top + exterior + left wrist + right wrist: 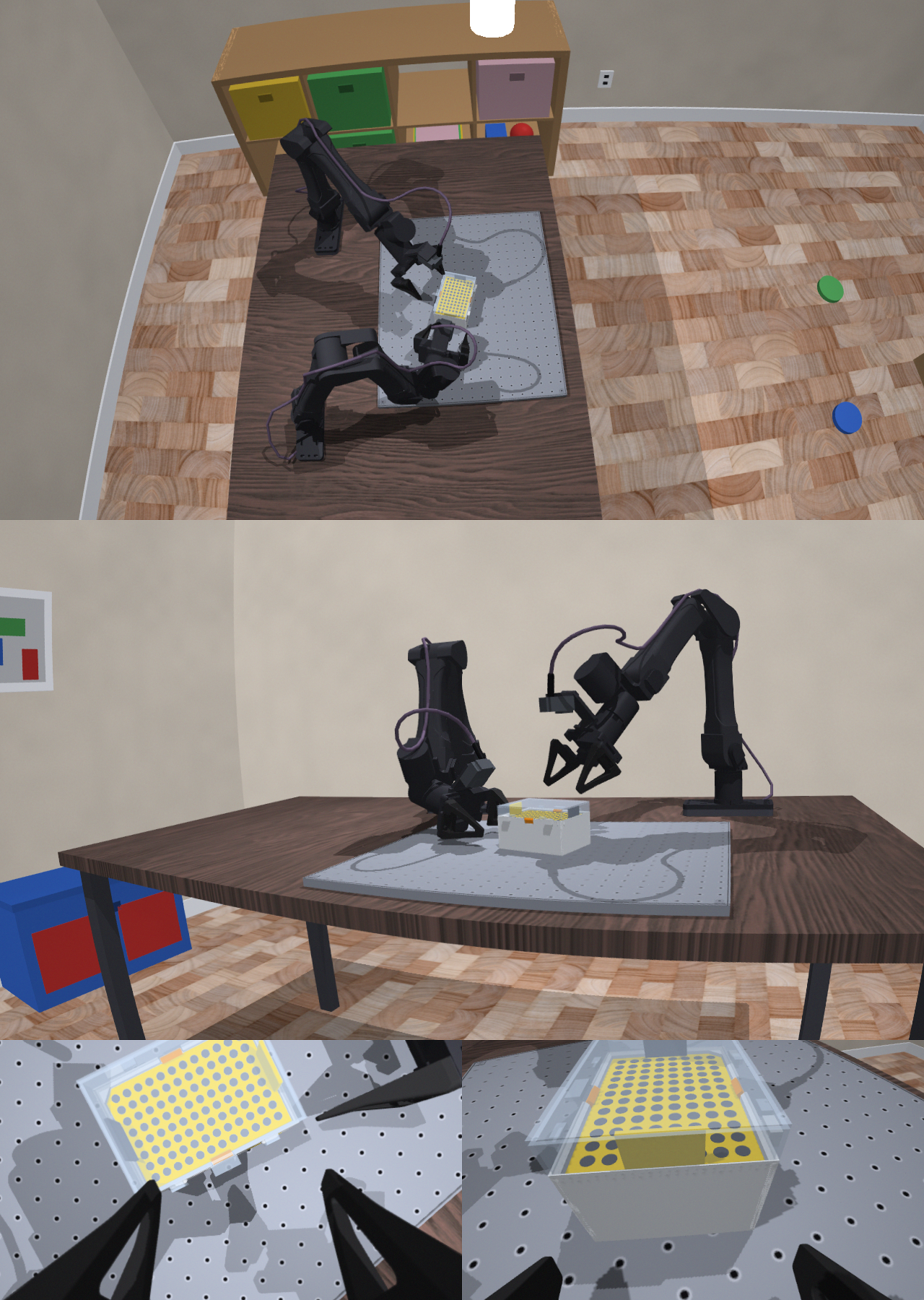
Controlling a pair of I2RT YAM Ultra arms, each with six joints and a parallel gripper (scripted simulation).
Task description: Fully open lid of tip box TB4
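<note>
The tip box TB4 is 2 cm ahead of my right hand, 9 cm to the left of it and 1 cm above it. From my right hand the other things lie so: yellow tip box insert: 2 cm ahead, 9 cm to the left, 3 cm above.
The tip box TB4 is 6 cm ahead of my left hand, 2 cm to the right of it and 5 cm below it. Also, from my left hand: yellow tip box insert (6 cm ahead, 2 cm to the right, 4 cm below).
</note>
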